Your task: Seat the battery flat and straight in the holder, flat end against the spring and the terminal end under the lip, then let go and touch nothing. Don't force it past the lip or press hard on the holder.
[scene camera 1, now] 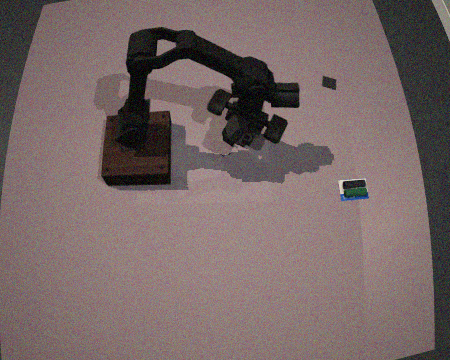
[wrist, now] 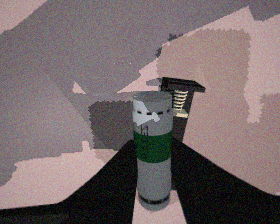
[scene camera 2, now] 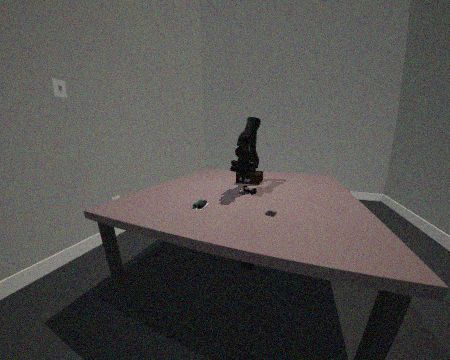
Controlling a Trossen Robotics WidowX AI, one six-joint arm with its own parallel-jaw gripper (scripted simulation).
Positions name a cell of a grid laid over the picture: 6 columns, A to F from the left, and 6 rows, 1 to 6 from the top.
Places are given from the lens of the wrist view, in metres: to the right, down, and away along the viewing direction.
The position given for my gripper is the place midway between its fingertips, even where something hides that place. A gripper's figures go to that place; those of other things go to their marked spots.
my gripper (wrist: D4): 0.01, 0.02, 0.11
battery (wrist: D4): 0.01, 0.00, 0.08
